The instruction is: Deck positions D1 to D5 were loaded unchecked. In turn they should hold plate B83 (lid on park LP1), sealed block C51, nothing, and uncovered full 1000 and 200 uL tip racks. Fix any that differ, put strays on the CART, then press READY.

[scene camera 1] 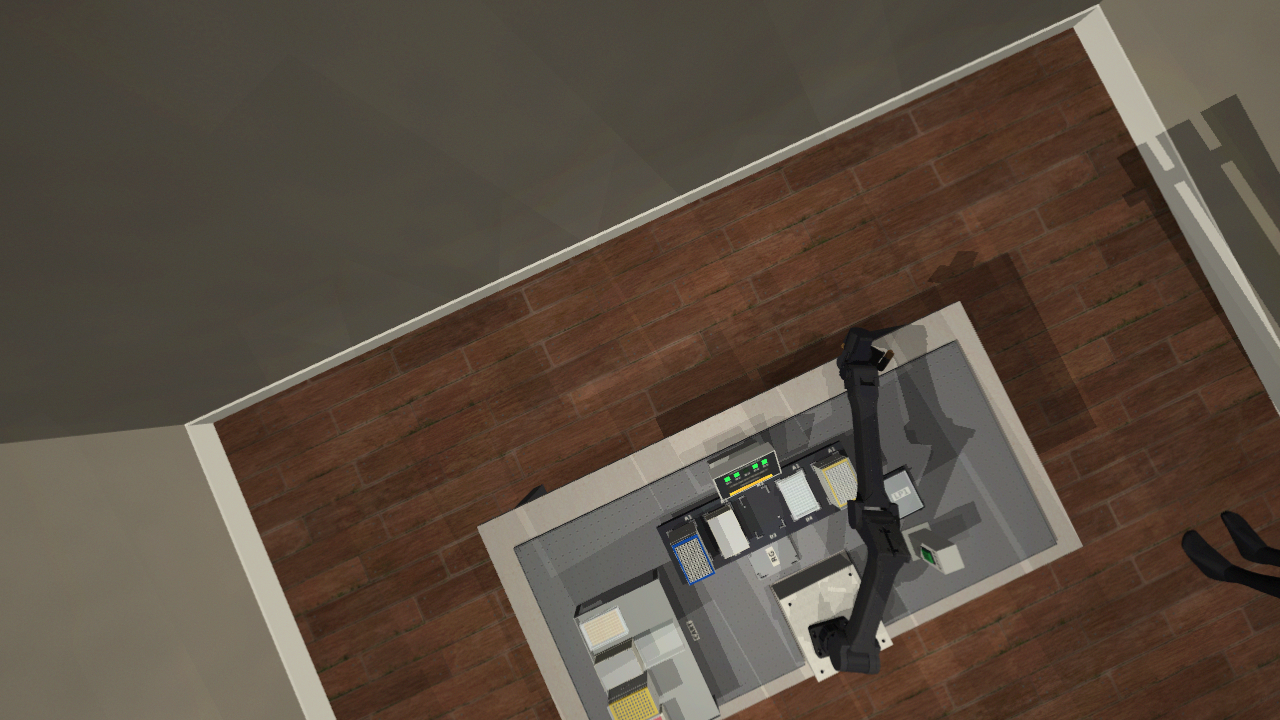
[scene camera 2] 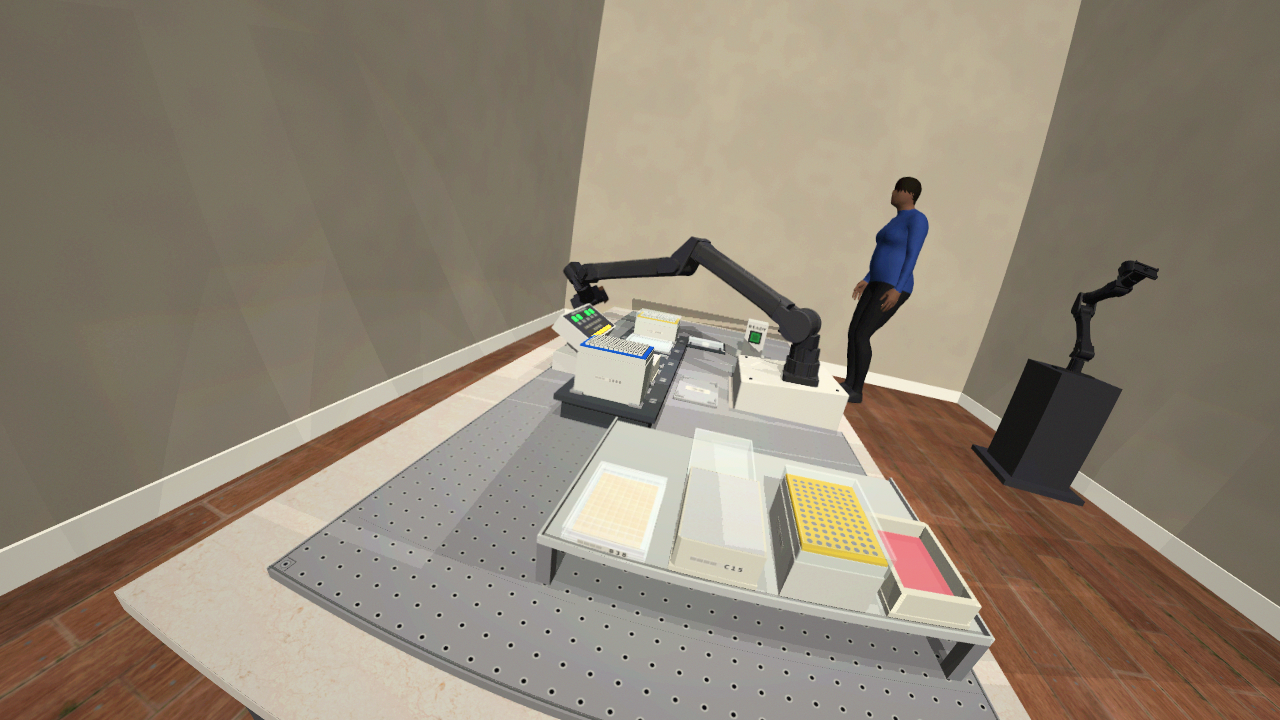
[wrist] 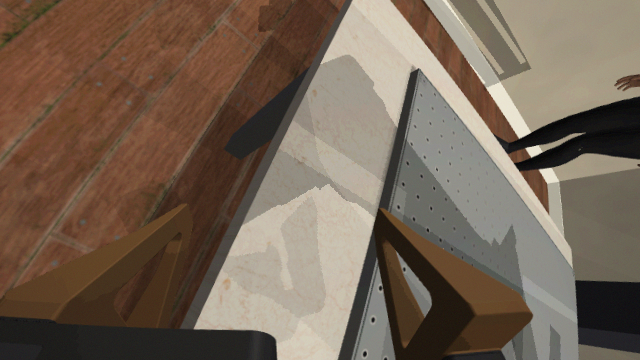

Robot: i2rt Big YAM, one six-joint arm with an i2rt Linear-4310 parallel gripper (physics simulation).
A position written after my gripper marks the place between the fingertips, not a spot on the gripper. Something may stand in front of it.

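Visible in scene camera 2: a pink trough [scene camera 2: 924,586], which is out of frame in the wrist view. Scene camera 1 shows a clear well plate [scene camera 1: 795,489]; in the wrist view the clear well plate is out of frame. An RG pad [scene camera 1: 783,548] is there too, and scene camera 2 likewise shows the RG pad [scene camera 2: 711,400]. My gripper [wrist: 284,215] is open and holds nothing.
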